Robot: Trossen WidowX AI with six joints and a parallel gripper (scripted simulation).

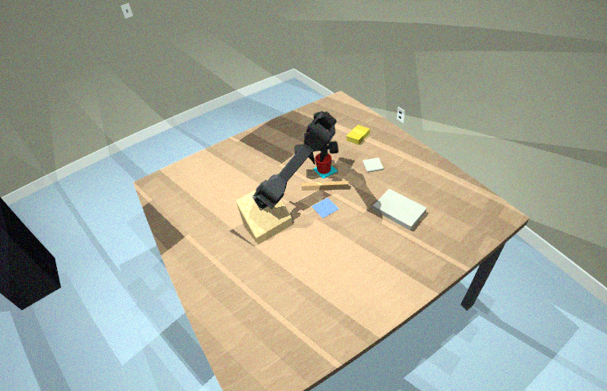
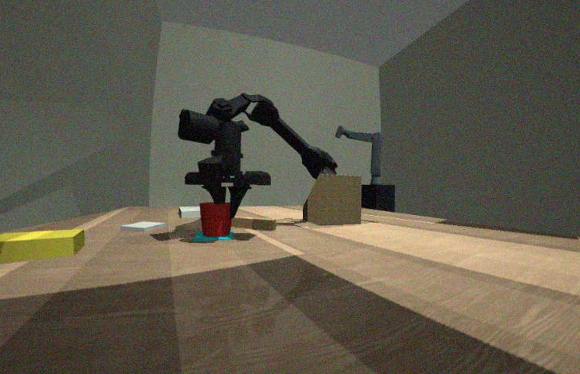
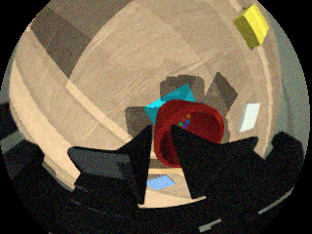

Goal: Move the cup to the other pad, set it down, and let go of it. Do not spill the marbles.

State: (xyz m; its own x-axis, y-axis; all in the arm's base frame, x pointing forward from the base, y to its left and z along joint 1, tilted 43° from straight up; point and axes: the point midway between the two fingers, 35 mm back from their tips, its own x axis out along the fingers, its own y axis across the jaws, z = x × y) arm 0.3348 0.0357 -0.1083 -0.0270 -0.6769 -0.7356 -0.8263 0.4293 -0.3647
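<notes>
Right now my gripper tip is 2 cm short of the red cup and 2 cm to the left of it. Round my gripper tip: wooden bar 5 cm behind, 11 cm to the right, 4 cm below; then cyan pad 3 cm ahead, 2 cm to the right, 5 cm below; then light blue pad 12 cm behind, 20 cm to the right, 5 cm below.
</notes>
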